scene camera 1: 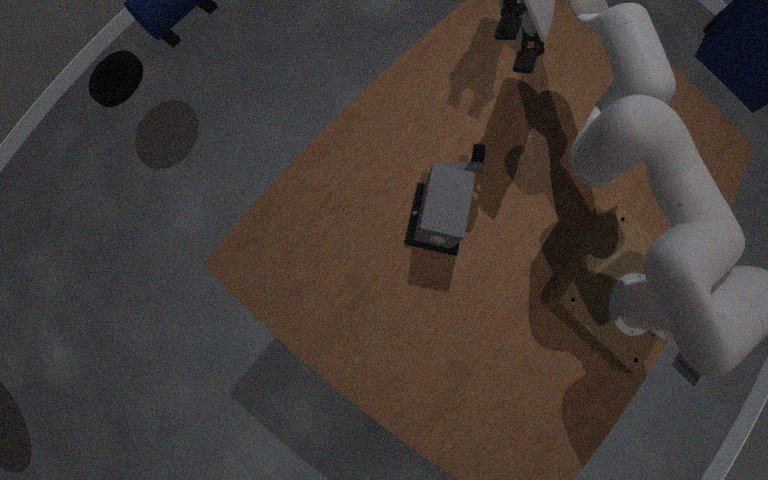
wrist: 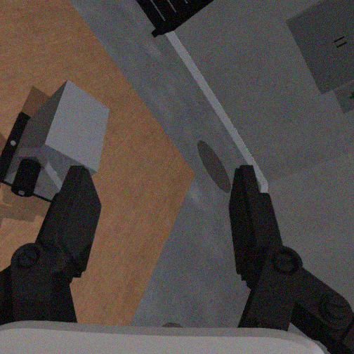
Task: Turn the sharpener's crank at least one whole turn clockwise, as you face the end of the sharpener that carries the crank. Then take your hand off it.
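Pixels of known places: gripper, fingertip midpoint: [scene camera 1: 513, 55]; arm's base at its link origin: [scene camera 1: 633, 304].
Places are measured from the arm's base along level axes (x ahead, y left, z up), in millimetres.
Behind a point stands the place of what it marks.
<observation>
The sharpener [scene camera 1: 447, 200] {x 419, y 127, z 46 mm} [wrist: 77, 120] is a grey box on a black base, upright on the wooden table. Its crank has a black cylindrical knob [scene camera 1: 478, 152] {x 434, y 20, z 43 mm} [wrist: 26, 177] on a short grey arm, at the end of the box nearer the gripper. In the scene view the knob sits at the upper right of the box. My gripper [scene camera 1: 518, 48] {x 475, y -52, z 225 mm} [wrist: 162, 185] is open with nothing between its fingers. It is well apart from the crank, above it in the scene view. In the wrist view, the left finger overlaps the lower corner of the box.
The wooden table [scene camera 1: 339, 271] {x 486, y 330, z -82 mm} [wrist: 145, 200] carries a pale wooden board [scene camera 1: 608, 333] {x 11, y 82, z -2 mm} at the arm's base, at the lower right of the scene view. The white arm [scene camera 1: 679, 169] {x 211, y -40, z 295 mm} reaches over the table's right side. Dark blue objects [scene camera 1: 161, 14] stand beyond the table.
</observation>
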